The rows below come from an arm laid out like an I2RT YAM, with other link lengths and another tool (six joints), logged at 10 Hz.
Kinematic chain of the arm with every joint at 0, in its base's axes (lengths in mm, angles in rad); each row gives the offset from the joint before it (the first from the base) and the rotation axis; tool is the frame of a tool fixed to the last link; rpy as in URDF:
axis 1: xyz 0 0 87.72 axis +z
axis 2: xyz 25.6 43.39 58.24 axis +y
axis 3: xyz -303.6 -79.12 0 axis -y
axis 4: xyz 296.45 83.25 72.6 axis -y
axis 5: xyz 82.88 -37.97 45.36 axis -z
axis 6: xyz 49.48 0 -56.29 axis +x
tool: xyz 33 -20 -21 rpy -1.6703 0.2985 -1.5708
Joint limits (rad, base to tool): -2.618..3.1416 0..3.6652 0..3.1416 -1.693..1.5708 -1.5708..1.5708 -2.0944..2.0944
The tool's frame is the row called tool.
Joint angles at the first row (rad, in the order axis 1, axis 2, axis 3, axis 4, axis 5, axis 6):
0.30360 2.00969 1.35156 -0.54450 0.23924 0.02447
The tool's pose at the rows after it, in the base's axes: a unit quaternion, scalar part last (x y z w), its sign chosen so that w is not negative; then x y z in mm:
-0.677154 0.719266 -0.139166 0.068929 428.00 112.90 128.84
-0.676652 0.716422 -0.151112 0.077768 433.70 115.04 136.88
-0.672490 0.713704 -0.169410 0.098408 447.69 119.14 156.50
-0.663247 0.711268 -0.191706 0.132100 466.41 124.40 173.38
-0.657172 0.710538 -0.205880 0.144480 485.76 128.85 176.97
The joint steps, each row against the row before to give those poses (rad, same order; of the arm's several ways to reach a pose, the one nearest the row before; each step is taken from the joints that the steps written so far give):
0.01694 -0.03229 -0.07356 0.01512 -0.01216 0.01390
0.00314 -0.00472 0.01797 0.00477 0.01373 -0.00613
0.00155 -0.00457 0.05516 -0.00463 0.01529 -0.00612
-0.00003 0.00610 0.05377 0.03519 0.01235 -0.00311
-0.00153 0.04437 0.06742 0.01393 0.01529 -0.00306

